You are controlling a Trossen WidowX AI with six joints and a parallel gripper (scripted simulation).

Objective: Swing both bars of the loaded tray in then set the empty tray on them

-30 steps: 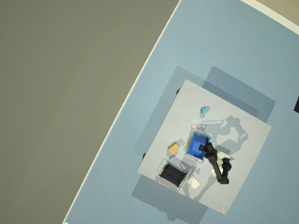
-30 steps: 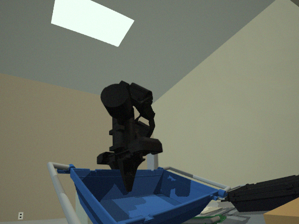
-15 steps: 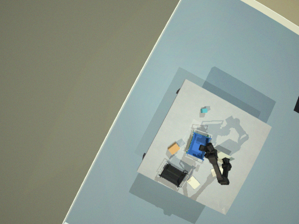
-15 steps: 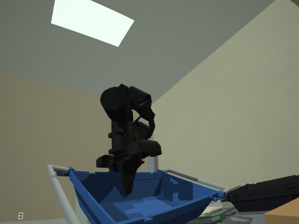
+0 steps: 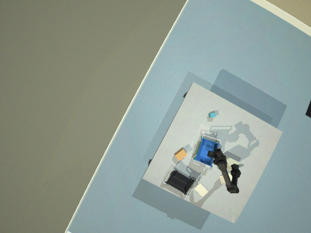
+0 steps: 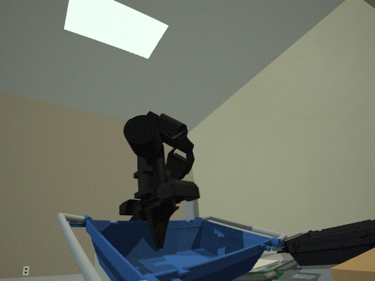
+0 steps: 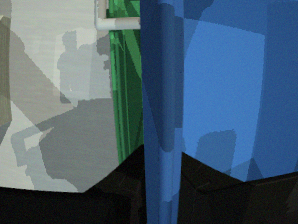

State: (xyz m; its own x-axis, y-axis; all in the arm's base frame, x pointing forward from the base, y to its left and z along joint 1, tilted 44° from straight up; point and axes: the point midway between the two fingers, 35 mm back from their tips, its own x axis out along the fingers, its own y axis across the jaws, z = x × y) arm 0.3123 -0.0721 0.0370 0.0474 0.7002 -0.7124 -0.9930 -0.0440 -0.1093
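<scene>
My gripper tip is now 80 mm short of the blue tray and 10 mm to the right of it. Also, from my gripper tip: orange block (290 mm ahead, 170 mm to the left, 100 mm below); then cyan block (140 mm ahead, 400 mm to the right, 100 mm below).
</scene>
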